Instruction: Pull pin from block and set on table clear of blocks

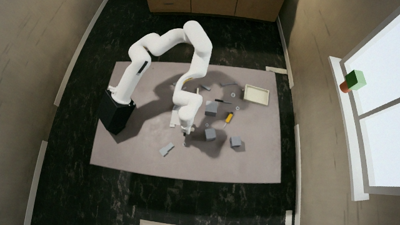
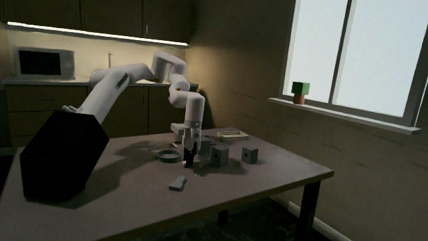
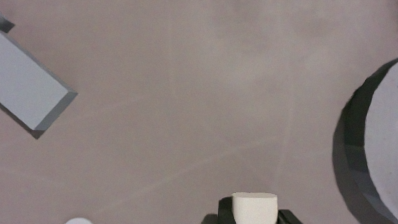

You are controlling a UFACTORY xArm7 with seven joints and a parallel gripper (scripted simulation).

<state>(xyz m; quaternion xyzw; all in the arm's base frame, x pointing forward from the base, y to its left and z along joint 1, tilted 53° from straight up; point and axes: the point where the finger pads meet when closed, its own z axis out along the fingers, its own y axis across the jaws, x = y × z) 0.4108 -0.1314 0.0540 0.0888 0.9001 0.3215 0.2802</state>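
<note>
My gripper is now 5 cm past the round grey dish, 11 cm to the right of it and 2 cm above it. Also, from my hand: cream tray 42 cm ahead, 31 cm to the left, 2 cm below.
</note>
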